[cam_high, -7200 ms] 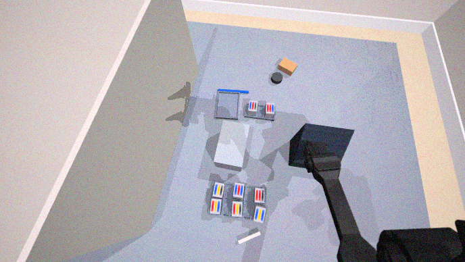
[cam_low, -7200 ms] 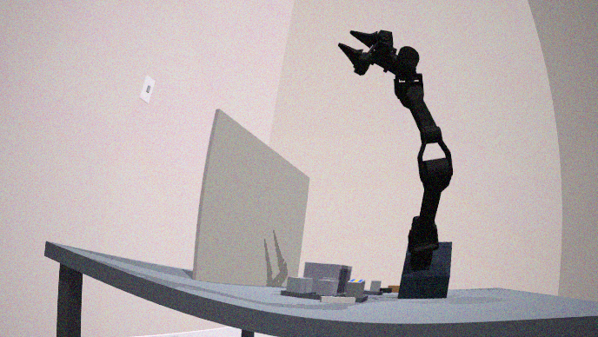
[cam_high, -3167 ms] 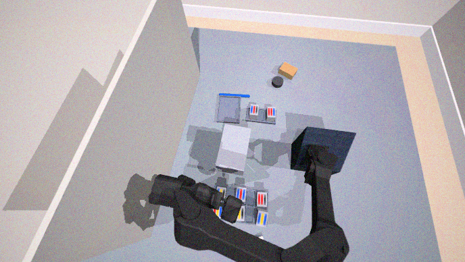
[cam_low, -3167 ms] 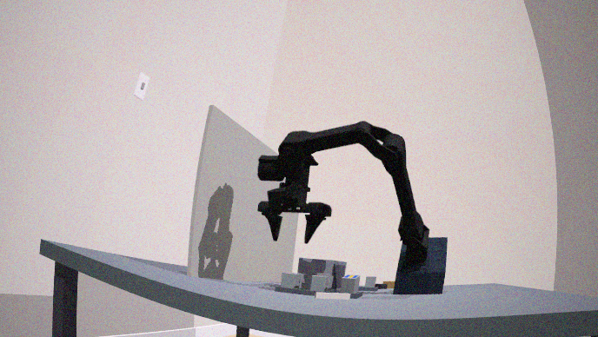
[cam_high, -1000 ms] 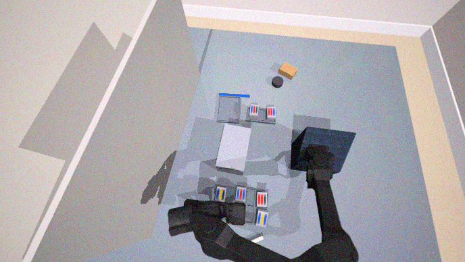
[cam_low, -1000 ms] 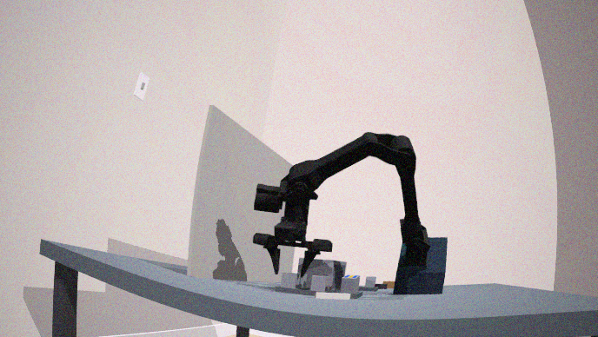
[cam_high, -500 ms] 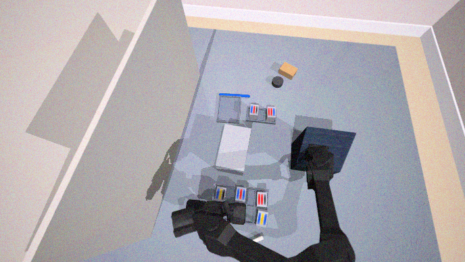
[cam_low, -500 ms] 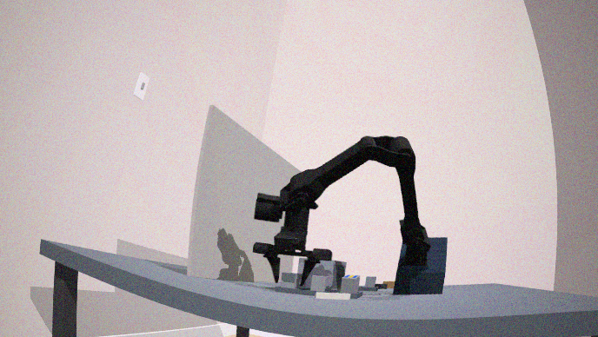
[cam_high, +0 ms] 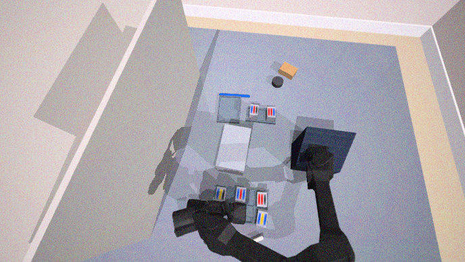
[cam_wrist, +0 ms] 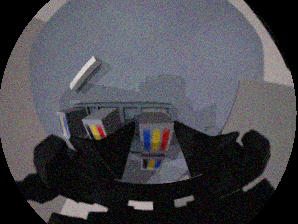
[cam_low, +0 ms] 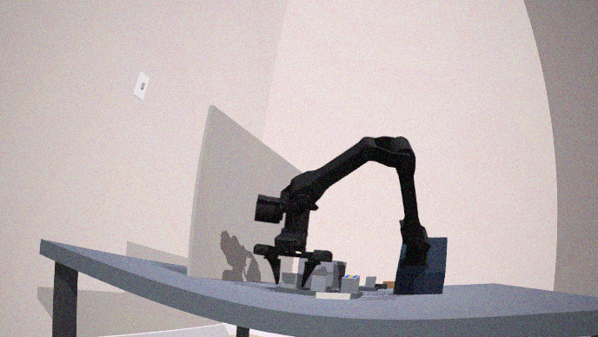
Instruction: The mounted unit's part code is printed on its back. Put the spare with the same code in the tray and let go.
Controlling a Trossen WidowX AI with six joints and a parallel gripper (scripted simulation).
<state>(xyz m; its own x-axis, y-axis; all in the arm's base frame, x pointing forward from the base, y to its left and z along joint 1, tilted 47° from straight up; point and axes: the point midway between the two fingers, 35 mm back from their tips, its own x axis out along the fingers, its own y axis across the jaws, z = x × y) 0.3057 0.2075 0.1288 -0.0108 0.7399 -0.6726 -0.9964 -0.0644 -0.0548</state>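
Now: gripper tip 2 cm below the grey spare. Round my gripper tip: mounted unit: 2 cm behind, 21 cm to the right, 3 cm above; then dark puck: 17 cm behind, 58 cm to the right, 1 cm below; then tall panel: 21 cm ahead, 23 cm to the right, 21 cm above.
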